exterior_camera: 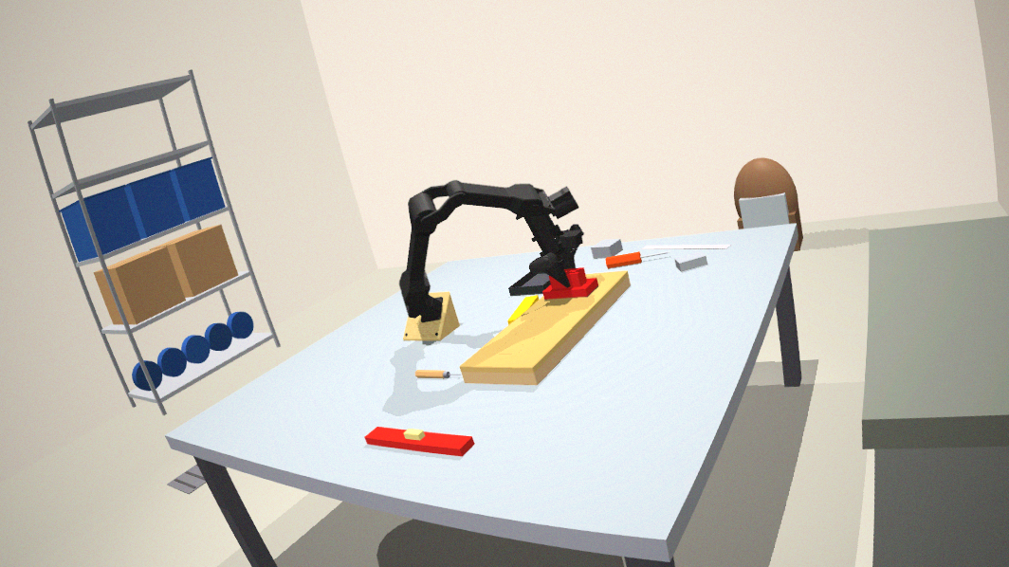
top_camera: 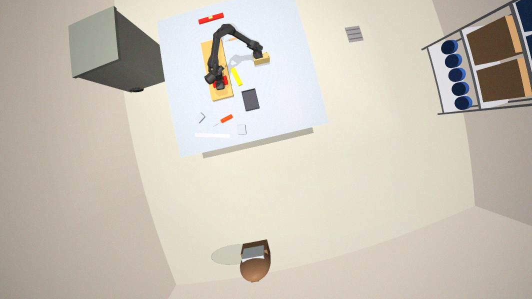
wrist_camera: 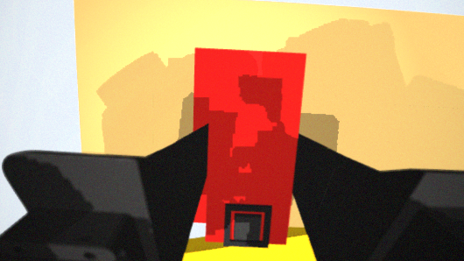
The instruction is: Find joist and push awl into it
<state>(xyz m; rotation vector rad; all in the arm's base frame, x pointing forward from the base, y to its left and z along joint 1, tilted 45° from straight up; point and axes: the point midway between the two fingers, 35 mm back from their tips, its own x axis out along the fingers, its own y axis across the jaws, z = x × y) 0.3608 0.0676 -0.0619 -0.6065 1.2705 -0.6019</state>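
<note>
My gripper tip is 200 mm past the dark grey tray, 210 mm to the right of it and 50 mm above it. The rest, counted from my gripper tip: orange screwdriver: 100 mm ahead, 310 mm to the left, 50 mm below; red stud finder: 20 mm behind, 20 mm above; yellow block: 150 mm behind, 10 mm to the right, 60 mm below.
</note>
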